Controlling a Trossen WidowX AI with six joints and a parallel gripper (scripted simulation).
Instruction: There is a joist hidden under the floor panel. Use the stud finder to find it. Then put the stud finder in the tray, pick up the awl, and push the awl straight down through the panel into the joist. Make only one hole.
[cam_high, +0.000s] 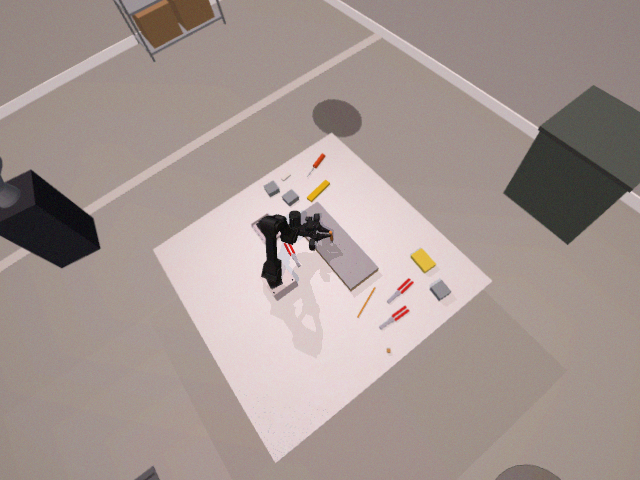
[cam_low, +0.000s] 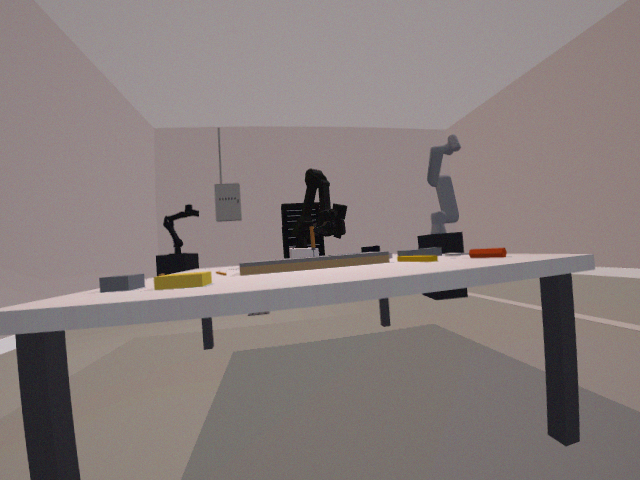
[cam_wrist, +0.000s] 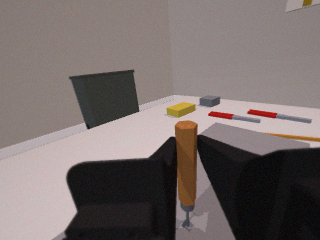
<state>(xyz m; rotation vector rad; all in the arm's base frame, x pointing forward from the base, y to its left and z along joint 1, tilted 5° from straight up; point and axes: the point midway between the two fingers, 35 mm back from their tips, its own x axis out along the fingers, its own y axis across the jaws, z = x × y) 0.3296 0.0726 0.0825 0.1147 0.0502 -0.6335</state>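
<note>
The awl is 60 mm below my gripper tip. From my gripper tip the other things lie so: pink tray 280 mm to the left, 270 mm behind, 120 mm below; then orange pencil 360 mm to the right, 130 mm below, 10 mm behind; then yellow bar 350 mm to the left, 130 mm below, 100 mm ahead.
</note>
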